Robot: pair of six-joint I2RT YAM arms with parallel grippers.
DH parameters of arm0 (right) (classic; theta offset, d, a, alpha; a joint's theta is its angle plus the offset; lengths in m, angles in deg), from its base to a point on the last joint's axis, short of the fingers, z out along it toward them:
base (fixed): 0 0 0 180
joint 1: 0 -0.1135 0.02 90
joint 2: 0 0 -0.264 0
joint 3: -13.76 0 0.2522 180
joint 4: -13.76 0 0.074 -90
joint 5: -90 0 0 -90
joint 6: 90 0.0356 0 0
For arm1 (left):
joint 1: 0 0.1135 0.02 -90
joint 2: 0 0 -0.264 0
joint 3: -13.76 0 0.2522 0
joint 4: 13.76 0 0.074 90
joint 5: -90 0 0 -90
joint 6: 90 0.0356 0 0
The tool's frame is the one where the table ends.
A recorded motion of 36 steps. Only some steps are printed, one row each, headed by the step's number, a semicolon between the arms.
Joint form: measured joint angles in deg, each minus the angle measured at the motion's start. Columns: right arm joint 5, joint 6, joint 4, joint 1, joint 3, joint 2; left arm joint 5, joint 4, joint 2, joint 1, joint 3, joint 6.
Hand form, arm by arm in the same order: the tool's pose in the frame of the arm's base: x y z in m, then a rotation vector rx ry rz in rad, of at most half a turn. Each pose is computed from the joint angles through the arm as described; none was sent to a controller.
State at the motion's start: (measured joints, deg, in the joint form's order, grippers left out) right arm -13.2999 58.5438 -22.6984 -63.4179 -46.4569 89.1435; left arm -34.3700 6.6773 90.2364 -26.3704 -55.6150 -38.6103
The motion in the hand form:
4: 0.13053 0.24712 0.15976 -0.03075 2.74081 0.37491; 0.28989 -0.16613 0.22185 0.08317 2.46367 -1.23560
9: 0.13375 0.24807 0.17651 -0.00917 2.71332 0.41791; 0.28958 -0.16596 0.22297 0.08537 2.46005 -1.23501
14: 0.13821 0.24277 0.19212 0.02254 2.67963 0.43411; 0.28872 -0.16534 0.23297 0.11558 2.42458 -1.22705
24: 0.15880 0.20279 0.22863 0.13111 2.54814 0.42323; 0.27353 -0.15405 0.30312 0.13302 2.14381 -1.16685
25: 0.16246 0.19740 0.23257 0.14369 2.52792 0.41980; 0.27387 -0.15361 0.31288 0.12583 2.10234 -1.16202
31: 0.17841 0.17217 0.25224 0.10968 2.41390 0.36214; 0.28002 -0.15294 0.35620 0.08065 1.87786 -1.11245
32: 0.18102 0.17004 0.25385 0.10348 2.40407 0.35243; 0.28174 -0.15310 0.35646 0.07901 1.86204 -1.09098
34: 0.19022 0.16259 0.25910 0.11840 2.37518 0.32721; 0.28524 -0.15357 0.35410 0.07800 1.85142 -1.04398
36: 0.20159 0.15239 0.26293 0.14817 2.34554 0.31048; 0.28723 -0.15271 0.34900 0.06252 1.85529 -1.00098
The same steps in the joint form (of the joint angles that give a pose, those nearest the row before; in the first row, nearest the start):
4: 1.42 1.31 -1.77 -0.24 -0.24 -0.77; 0.02 0.00 -0.46 0.00 0.02 0.02
9: 1.27 1.44 -3.34 0.24 -2.14 -2.73; 0.07 0.04 -0.66 0.00 0.00 0.09
14: 0.42 1.18 -5.25 1.44 -3.30 -5.25; 0.39 0.39 -1.90 0.00 -0.68 1.16
24: -2.60 -3.39 -8.57 9.31 -3.13 -14.51; 6.71 -1.97 -11.95 0.00 -3.10 1.27
25: -2.91 -4.35 -8.55 10.64 -3.12 -15.45; 7.69 -2.75 -12.48 0.00 -4.06 0.92
31: -4.85 -13.46 -7.56 16.87 -3.34 -19.67; 14.19 -9.18 -13.16 -0.07 -8.72 0.17
32: -4.94 -14.62 -7.34 17.64 -3.52 -19.76; 15.26 -10.01 -12.89 -0.07 -8.74 0.85
34: -5.22 -16.87 -6.80 20.31 -4.26 -19.85; 17.18 -10.71 -12.24 -0.07 -8.72 2.45
36: -4.79 -19.02 -5.46 23.82 -4.63 -19.87; 19.13 -11.02 -11.95 0.02 -8.07 3.37

